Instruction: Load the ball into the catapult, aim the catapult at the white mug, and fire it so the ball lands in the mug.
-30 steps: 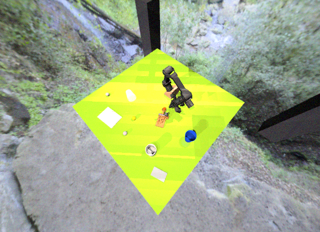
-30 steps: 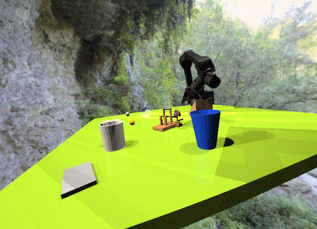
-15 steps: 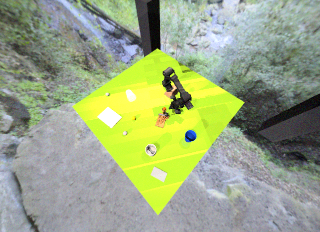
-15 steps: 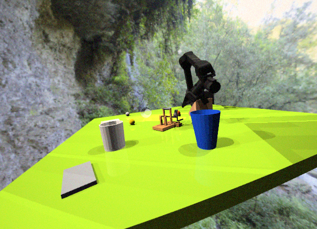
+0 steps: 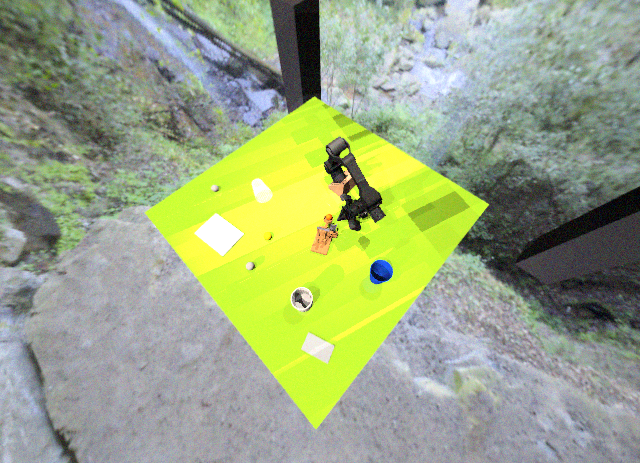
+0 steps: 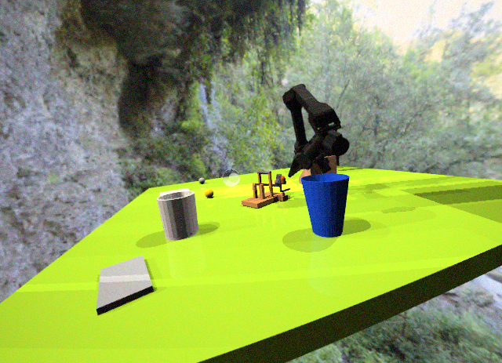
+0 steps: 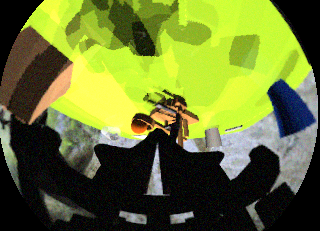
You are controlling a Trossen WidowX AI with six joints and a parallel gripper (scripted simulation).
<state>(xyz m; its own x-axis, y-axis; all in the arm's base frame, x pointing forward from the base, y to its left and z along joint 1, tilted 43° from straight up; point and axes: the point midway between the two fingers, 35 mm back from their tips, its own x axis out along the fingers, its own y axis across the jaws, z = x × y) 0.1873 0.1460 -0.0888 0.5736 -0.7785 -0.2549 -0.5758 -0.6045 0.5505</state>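
Right now my gripper tip is 1 cm short of the orange ball, 5 cm to the left of it and 1 cm above it. Round my gripper tip: yellow ball (27 cm ahead, 22 cm to the right, 6 cm below); then blue cup (8 cm ahead, 30 cm to the left, 4 cm below); then wooden catapult (7 cm ahead, 1 cm to the right, 2 cm below).
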